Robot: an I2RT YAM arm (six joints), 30 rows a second.
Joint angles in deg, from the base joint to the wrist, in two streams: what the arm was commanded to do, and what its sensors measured. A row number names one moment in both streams.
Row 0, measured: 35.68, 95.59, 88.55, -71.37, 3.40, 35.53
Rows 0 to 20, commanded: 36.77, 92.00, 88.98, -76.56, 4.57, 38.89; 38.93, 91.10, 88.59, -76.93, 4.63, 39.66; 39.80, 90.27, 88.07, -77.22, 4.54, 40.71; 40.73, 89.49, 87.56, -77.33, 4.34, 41.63; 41.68, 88.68, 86.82, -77.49, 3.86, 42.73; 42.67, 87.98, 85.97, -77.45, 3.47, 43.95; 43.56, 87.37, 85.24, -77.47, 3.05, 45.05; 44.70, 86.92, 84.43, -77.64, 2.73, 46.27; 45.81, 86.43, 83.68, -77.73, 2.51, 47.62; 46.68, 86.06, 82.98, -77.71, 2.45, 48.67; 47.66, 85.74, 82.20, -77.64, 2.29, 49.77; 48.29, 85.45, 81.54, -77.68, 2.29, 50.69; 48.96, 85.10, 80.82, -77.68, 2.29, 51.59; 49.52, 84.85, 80.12, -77.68, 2.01, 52.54; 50.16, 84.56, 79.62, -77.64, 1.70, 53.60; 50.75, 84.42, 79.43, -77.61, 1.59, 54.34; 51.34, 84.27, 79.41, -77.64, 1.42, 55.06; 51.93, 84.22, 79.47, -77.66, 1.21, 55.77; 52.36, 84.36, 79.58, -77.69, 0.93, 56.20; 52.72, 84.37, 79.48, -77.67, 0.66, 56.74; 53.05, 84.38, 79.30, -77.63, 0.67, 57.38
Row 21, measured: 52.18, 86.21, 79.79, -75.81, 1.15, 52.86
